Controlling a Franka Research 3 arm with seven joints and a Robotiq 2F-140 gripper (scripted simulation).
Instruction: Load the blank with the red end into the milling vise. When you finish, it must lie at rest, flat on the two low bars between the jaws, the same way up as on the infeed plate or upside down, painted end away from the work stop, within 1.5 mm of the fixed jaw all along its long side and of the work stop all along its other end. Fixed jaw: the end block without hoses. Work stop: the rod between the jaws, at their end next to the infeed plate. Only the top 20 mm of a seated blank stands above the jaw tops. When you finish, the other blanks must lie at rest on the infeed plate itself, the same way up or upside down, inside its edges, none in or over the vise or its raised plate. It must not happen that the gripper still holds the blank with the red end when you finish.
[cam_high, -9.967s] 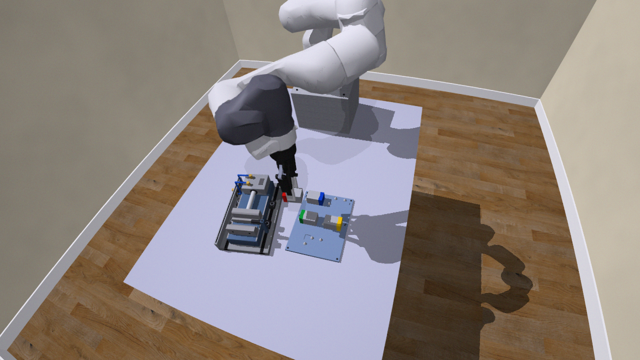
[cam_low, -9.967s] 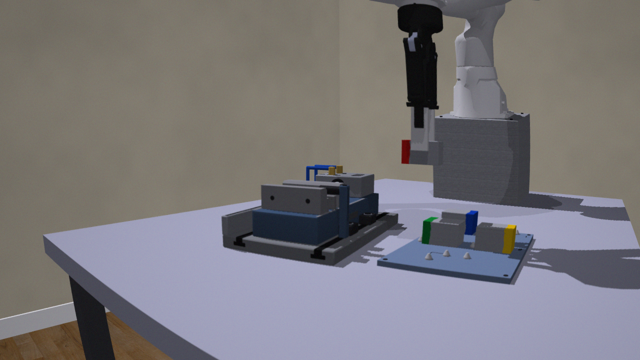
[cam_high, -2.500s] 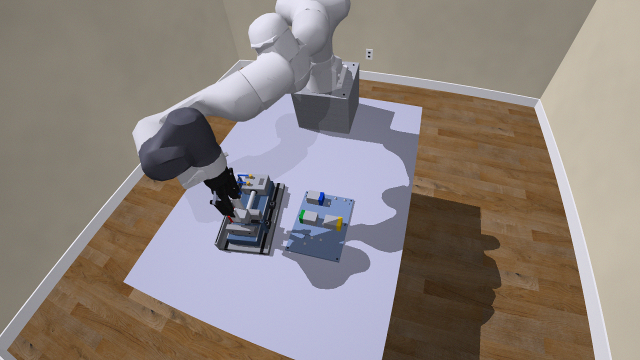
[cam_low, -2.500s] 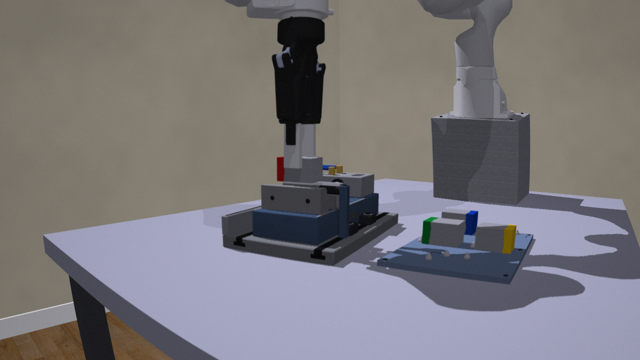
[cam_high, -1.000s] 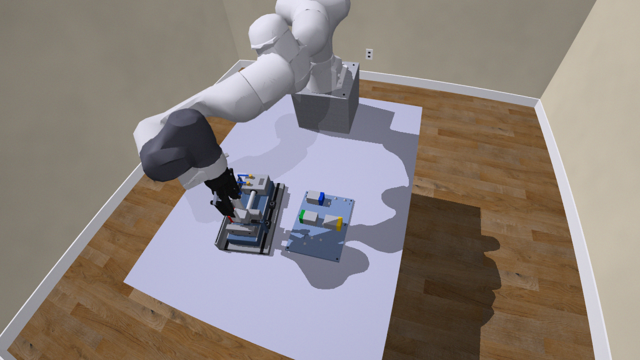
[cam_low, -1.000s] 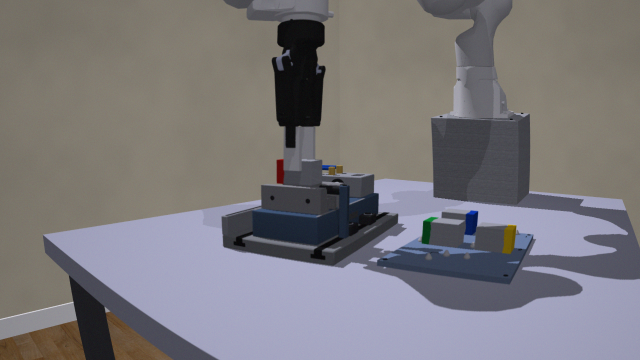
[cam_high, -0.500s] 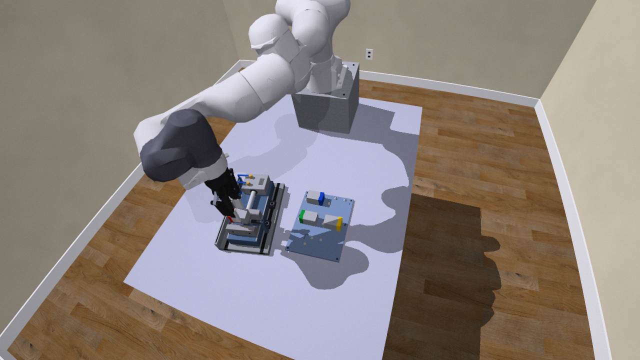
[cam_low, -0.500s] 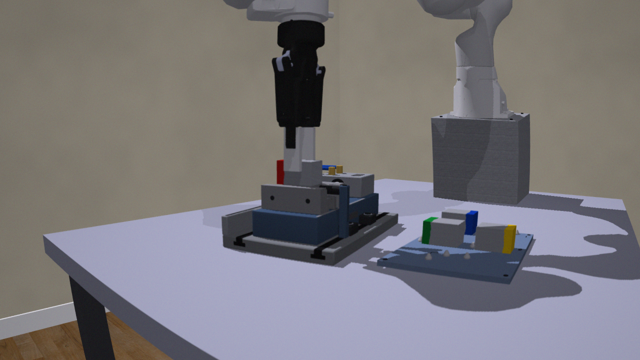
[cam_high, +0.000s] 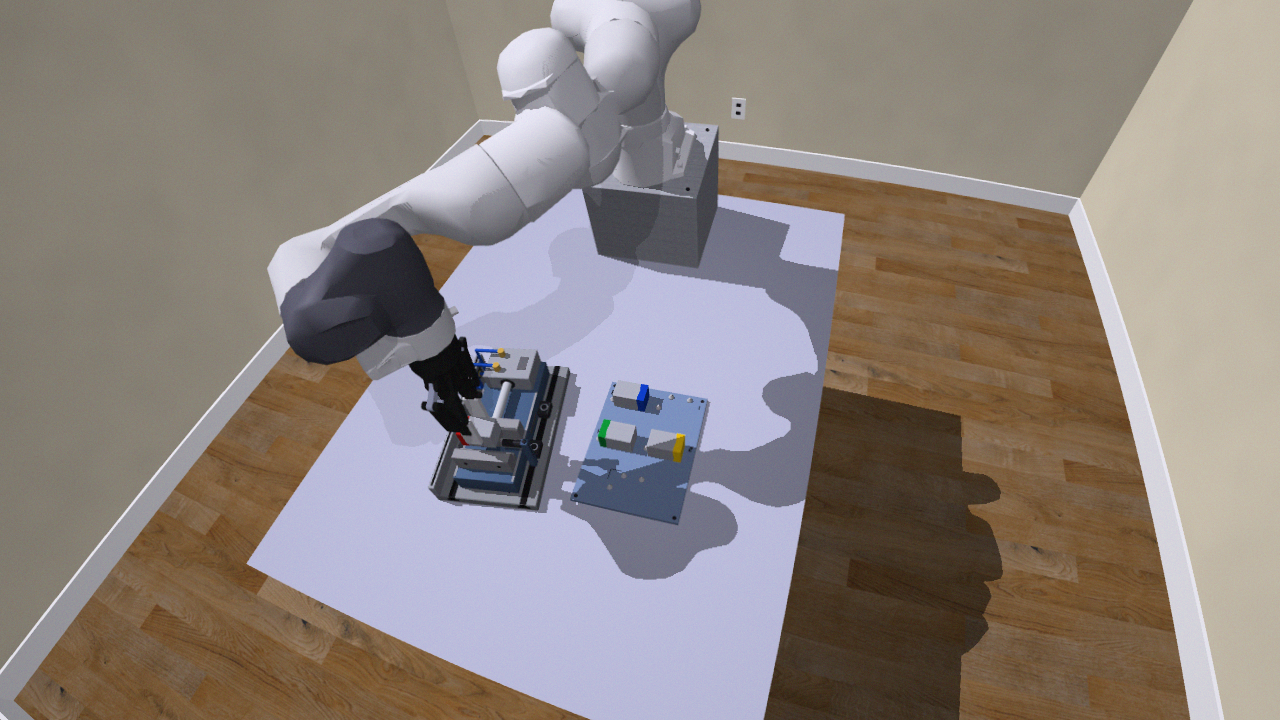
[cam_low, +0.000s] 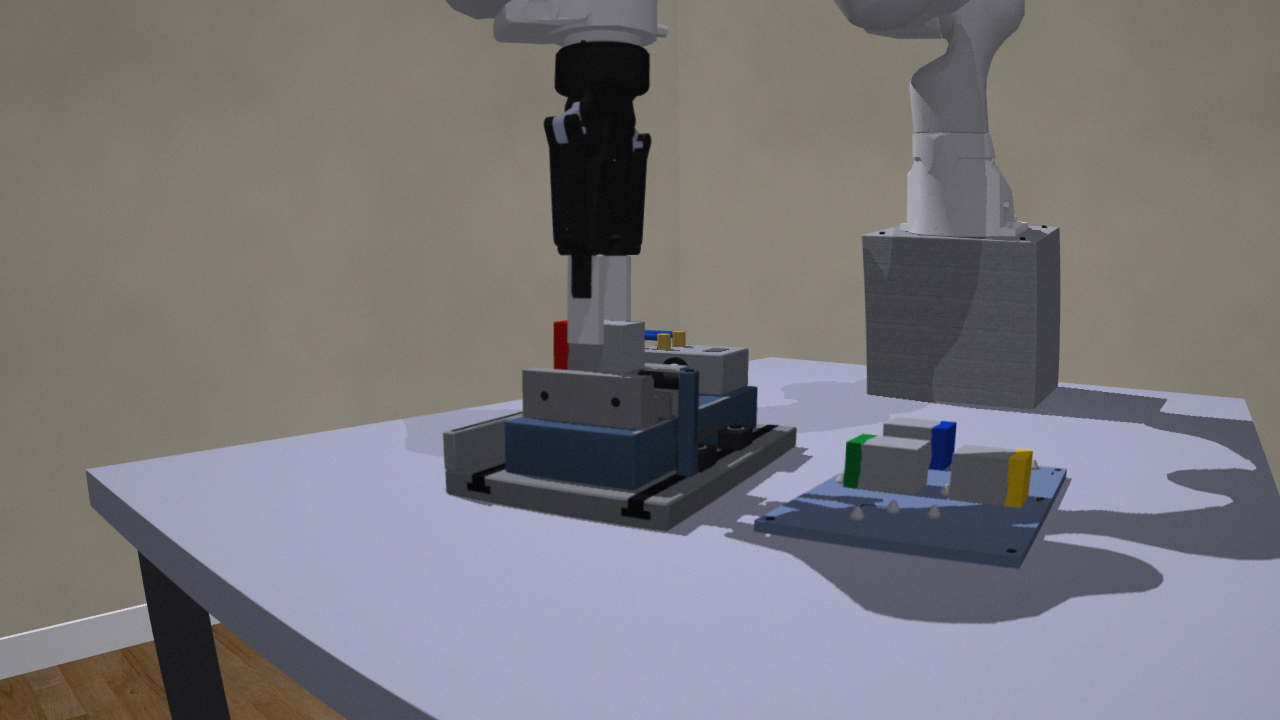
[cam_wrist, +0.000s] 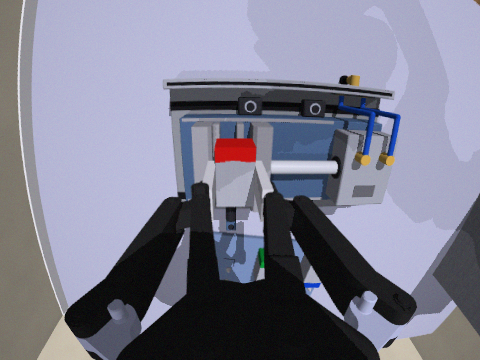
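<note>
My hand is 4 cm above the red-ended blank. Round my hand: hosed end block (16 cm behind, 7 cm below, 4 cm to the right); fixed jaw (7 cm below, 3 cm ahead, 2 cm to the left); blue work stop rod (9 cm below, 7 cm to the left, 2 cm behind).
</note>
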